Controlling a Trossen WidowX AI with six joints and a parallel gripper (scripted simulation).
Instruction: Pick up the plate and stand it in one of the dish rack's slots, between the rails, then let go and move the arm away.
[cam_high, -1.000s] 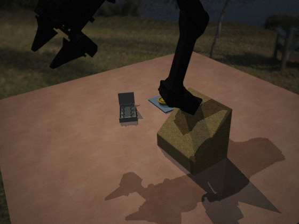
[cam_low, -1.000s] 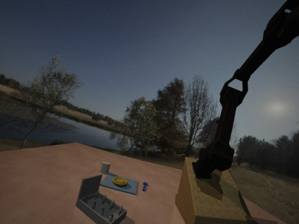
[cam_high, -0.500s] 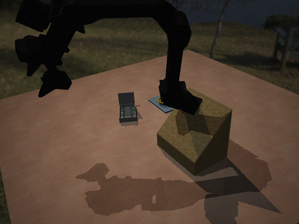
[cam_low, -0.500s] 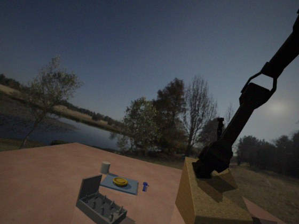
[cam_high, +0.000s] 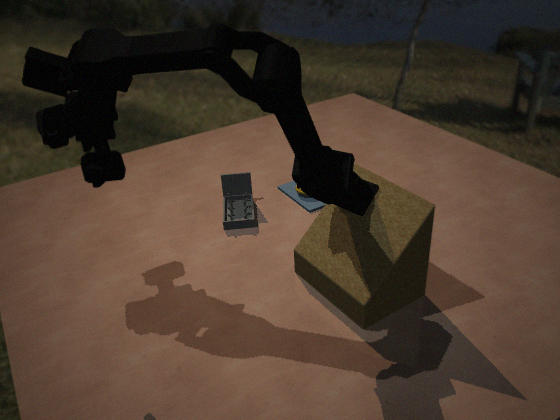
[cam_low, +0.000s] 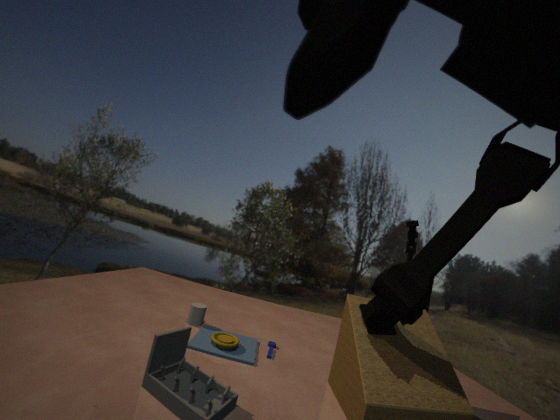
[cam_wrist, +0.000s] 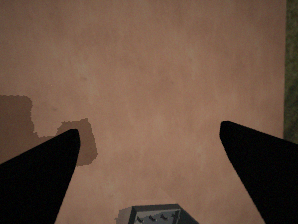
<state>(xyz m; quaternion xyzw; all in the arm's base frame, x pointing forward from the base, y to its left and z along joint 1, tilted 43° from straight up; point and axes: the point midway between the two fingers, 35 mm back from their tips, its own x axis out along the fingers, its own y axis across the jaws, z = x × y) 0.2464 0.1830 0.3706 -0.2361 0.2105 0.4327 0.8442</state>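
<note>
The yellow plate lies 51 cm to the right of my gripper tip, 24 cm below it and 1 cm ahead of it. Also, from my gripper tip: blue spoon (55 cm to the right, 25 cm below, 11 cm behind); then grey dish rack (33 cm to the right, 23 cm below, 5 cm ahead); then pale cup (62 cm to the right, 23 cm below, 10 cm ahead).
</note>
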